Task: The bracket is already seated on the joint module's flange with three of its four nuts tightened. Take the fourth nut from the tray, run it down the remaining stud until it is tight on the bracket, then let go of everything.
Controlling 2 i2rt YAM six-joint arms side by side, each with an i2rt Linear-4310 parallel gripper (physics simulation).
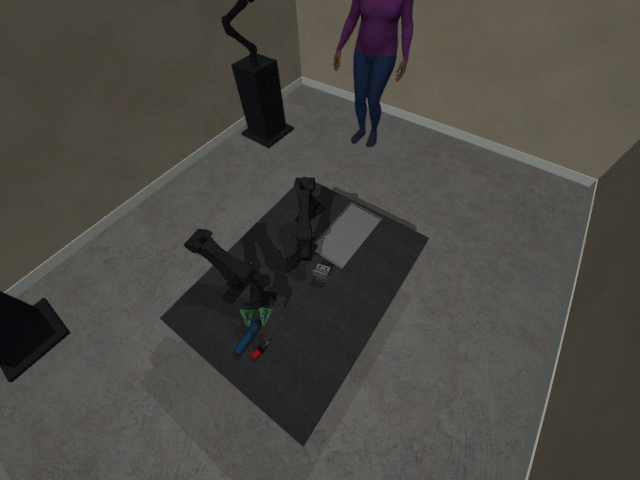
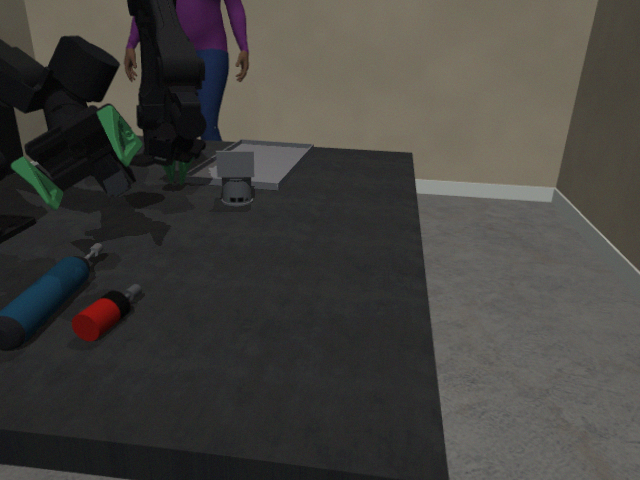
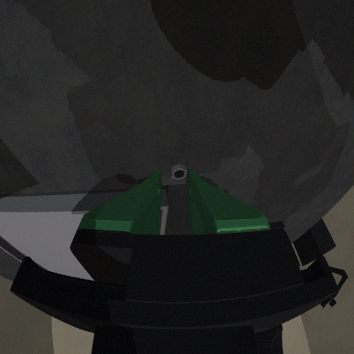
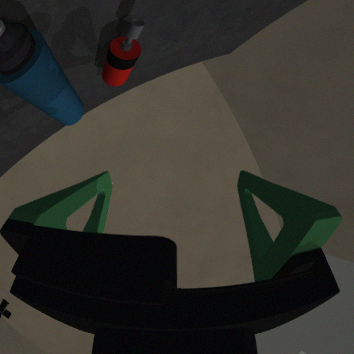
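Pixels of known places: left gripper, fingertip midpoint: [image 2: 176,182] [image 3: 173,177]; right gripper, fingertip midpoint: [image 1: 255,326] [image 2: 88,184] [image 4: 174,177]; left arm's base at its link origin: [image 1: 310,214]; right arm's base at its link origin: [image 1: 239,286].
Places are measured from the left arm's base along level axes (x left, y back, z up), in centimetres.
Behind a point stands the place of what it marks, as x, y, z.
Observation:
The joint module [image 1: 321,278] @[-25.3, -38.1, 3.4] [image 2: 236,191] @[-25.9, -37.8, 3.0] stands near the tray's corner with the grey bracket [image 1: 322,267] @[-21.8, -35.1, 6.6] [image 2: 235,164] @[-26.5, -38.0, 8.5] on top. Its studs and nuts are too small to tell. The tray [image 1: 348,232] @[7.0, -25.7, 0.4] [image 2: 268,160] @[9.0, -27.6, 0.4] [image 3: 45,201] @[-15.2, -28.5, 0.7] lies behind it. A small hex nut [image 3: 178,172] @[-19.3, -18.7, 0.5] lies on the dark table top, outside the tray, just past the left fingertips. My left gripper [image 2: 177,181] @[-18.6, -18.8, 0.3] [image 3: 173,177] @[-18.6, -18.8, 0.3] points down low over the table, its fingers nearly together and empty. My right gripper [image 1: 255,323] @[-65.0, -40.3, 14.9] [image 2: 90,184] @[-65.0, -40.3, 14.9] [image 4: 174,177] @[-65.0, -40.3, 14.9] is wide open and empty above the table.
A blue cylindrical tool [image 1: 247,339] @[-71.2, -38.3, 3.8] [image 2: 49,294] @[-71.9, -39.0, 3.3] [image 4: 47,82] @[-66.4, -36.3, 3.9] and a shorter red tool [image 1: 256,353] @[-71.7, -46.0, 3.4] [image 2: 98,317] @[-73.1, -47.0, 2.8] [image 4: 117,67] @[-70.0, -44.3, 3.0] lie near the right gripper. A person [image 1: 378,31] [image 2: 201,31] stands beyond the table. A black pedestal [image 1: 261,98] bears another arm behind.

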